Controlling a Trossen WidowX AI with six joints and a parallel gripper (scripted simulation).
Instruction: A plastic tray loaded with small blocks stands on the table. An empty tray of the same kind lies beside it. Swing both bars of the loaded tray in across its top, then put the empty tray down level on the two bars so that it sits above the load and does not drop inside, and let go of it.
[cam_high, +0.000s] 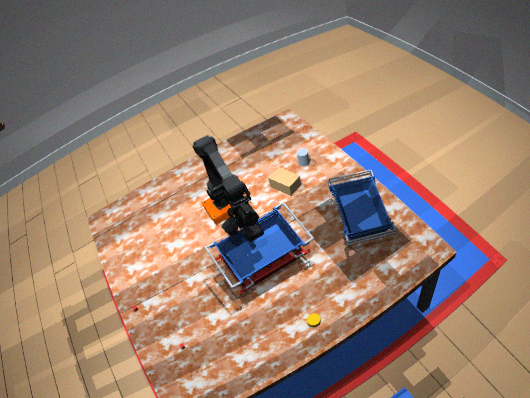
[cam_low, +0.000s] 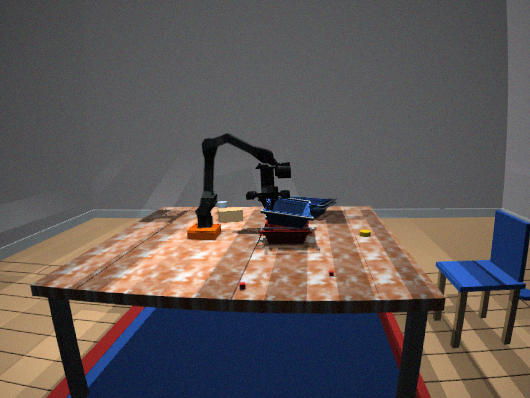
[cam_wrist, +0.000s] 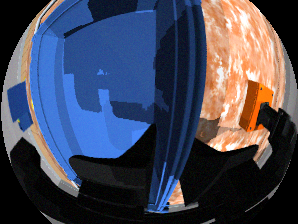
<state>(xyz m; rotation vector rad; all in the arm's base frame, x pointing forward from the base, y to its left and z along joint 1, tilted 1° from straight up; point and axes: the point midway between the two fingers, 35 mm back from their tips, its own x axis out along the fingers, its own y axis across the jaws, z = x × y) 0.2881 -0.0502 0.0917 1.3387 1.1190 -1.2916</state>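
My gripper tip is now 8 cm short of the blue tray, 2 cm below it and 1 cm to the left of it. The rest, counted from my gripper tip: tan box: 33 cm to the left, 18 cm behind, 7 cm below; grey cylinder: 50 cm to the left, 23 cm behind, 7 cm below; yellow disc: 42 cm ahead, 9 cm below, 6 cm to the right.
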